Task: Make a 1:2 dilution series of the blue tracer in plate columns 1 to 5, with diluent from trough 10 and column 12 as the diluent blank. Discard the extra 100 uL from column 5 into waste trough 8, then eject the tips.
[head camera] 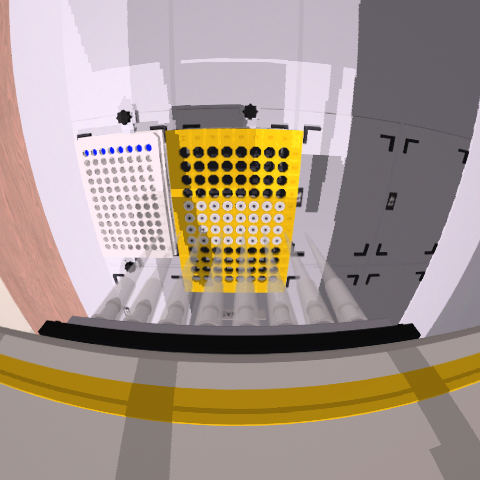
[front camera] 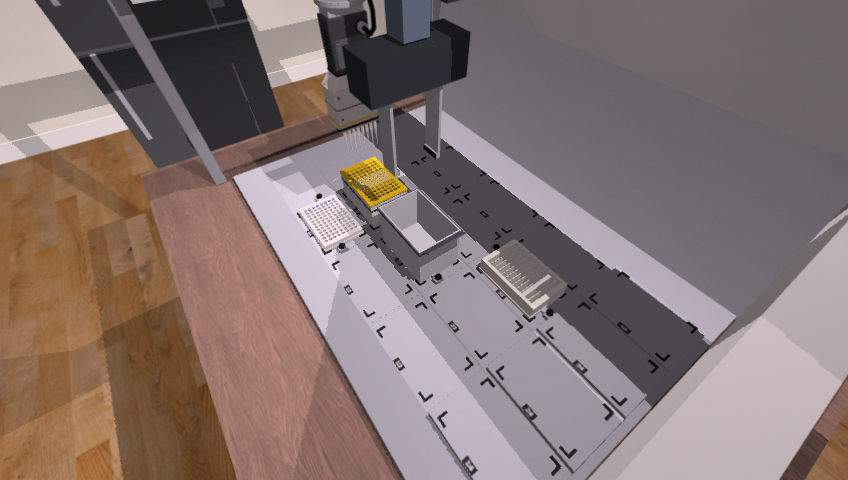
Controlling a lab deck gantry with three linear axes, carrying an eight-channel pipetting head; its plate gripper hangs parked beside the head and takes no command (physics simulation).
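Observation:
The white plate (front camera: 342, 239) (head camera: 135, 253) lies beside the yellow tip rack (front camera: 373, 204) (head camera: 295, 165); blue fills one end column, and the other wells look pale. The rack has several full rows of tips between empty rows at both ends. The pipetting head (front camera: 351, 98) carries a row of clear tips (front camera: 361, 136) (head camera: 245, 290), which look empty and hang above the deck near the rack. The trough reservoir (front camera: 538, 301) stands farther right in the front view; its liquids cannot be told apart. The plate gripper (front camera: 414, 162) hangs beside the head, fingers apart, holding nothing.
A grey open-topped bin (front camera: 440, 258) stands between the tip rack and the reservoir, its walls higher than the plate. Black locating knobs and corner marks are on the deck. A slanting post (front camera: 178, 101) stands at the deck's left back.

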